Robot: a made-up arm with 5 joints. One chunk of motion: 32 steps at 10 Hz.
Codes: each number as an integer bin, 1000 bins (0 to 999) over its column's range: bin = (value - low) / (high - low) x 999, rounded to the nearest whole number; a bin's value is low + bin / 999 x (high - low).
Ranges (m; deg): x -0.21..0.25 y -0.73..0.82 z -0.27..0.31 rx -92..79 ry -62..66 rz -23..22
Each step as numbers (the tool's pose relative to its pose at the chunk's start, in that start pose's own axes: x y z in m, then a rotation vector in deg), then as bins.
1 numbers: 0.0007 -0.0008 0.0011 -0.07 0.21 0.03
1 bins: 458 470 467 537 486 511
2 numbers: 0.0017 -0.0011 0.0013 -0.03 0.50 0.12
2 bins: 460 470 467 537 488 513
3 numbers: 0.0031 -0.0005 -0.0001 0.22 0.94 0.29
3 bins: 463 470 465 539 491 517
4 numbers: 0.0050 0.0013 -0.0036 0.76 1.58 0.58
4 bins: 467 471 459 542 496 523
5 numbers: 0.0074 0.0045 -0.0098 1.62 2.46 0.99
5 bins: 472 473 448 547 503 533
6 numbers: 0.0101 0.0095 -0.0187 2.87 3.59 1.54
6 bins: 478 477 433 554 512 545
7 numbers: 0.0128 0.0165 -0.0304 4.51 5.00 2.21
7 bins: 484 481 413 564 523 560
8 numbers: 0.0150 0.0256 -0.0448 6.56 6.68 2.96
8 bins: 489 487 388 576 536 576
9 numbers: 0.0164 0.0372 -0.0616 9.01 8.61 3.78
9 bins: 492 494 359 590 551 595
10 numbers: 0.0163 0.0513 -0.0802 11.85 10.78 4.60
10 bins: 491 504 327 607 568 613
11 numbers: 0.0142 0.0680 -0.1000 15.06 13.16 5.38
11 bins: 487 514 293 625 587 630
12 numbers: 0.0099 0.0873 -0.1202 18.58 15.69 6.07
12 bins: 478 527 258 646 606 645
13 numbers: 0.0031 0.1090 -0.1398 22.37 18.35 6.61
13 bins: 463 541 224 668 627 657
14 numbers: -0.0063 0.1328 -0.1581 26.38 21.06 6.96
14 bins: 442 556 193 692 648 665
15 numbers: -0.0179 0.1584 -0.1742 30.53 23.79 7.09
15 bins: 417 573 165 716 670 668
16 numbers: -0.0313 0.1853 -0.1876 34.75 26.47 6.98
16 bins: 388 590 142 740 690 666
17 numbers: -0.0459 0.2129 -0.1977 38.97 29.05 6.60
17 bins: 356 608 125 765 711 657
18 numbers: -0.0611 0.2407 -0.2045 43.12 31.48 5.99
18 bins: 323 626 113 789 730 644
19 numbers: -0.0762 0.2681 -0.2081 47.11 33.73 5.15
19 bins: 291 643 107 813 747 625
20 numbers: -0.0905 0.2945 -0.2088 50.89 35.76 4.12
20 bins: 260 660 105 835 763 602
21 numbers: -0.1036 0.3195 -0.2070 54.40 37.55 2.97
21 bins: 231 676 109 855 777 577
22 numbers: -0.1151 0.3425 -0.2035 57.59 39.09 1.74
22 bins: 206 691 115 874 789 549
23 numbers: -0.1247 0.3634 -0.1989 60.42 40.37 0.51
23 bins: 185 705 122 890 799 522
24 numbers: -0.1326 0.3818 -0.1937 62.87 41.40 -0.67
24 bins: 168 717 131 905 807 496
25 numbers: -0.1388 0.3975 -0.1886 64.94 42.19 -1.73
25 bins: 155 727 140 917 813 472
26 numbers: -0.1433 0.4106 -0.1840 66.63 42.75 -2.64
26 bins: 145 735 148 927 818 452
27 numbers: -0.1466 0.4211 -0.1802 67.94 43.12 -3.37
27 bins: 138 742 155 934 820 436
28 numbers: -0.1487 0.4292 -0.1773 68.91 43.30 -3.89
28 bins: 133 747 160 940 822 424
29 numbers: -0.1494 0.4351 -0.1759 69.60 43.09 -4.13
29 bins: 132 751 162 944 820 419
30 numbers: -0.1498 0.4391 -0.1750 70.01 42.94 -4.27
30 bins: 131 754 164 946 819 416
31 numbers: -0.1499 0.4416 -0.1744 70.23 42.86 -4.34
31 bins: 131 755 165 948 818 414
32 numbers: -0.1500 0.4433 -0.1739 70.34 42.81 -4.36
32 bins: 130 756 166 948 818 414
